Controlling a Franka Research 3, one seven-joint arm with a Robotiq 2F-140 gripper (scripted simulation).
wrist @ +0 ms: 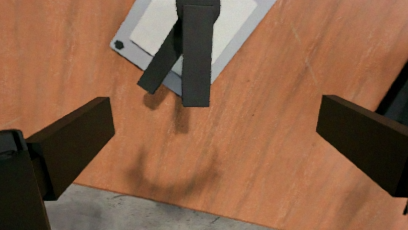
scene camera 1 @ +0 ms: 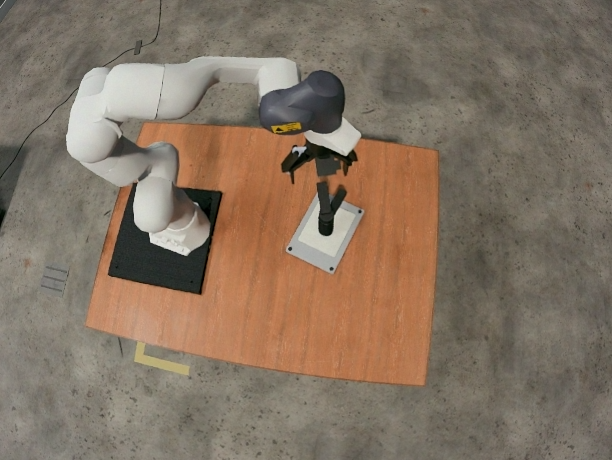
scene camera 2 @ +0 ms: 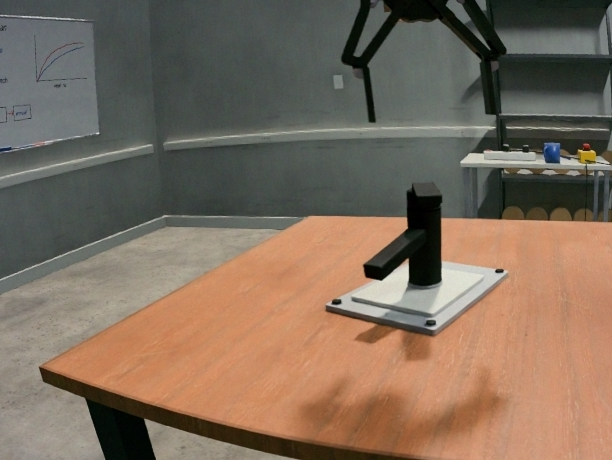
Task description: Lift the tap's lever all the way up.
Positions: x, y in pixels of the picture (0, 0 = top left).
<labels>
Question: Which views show my gripper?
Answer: The wrist view, scene camera 1 and scene camera 2: all of them.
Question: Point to a lever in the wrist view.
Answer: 198, 30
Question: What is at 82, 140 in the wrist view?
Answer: My gripper.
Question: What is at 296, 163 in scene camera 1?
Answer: My gripper.
</labels>
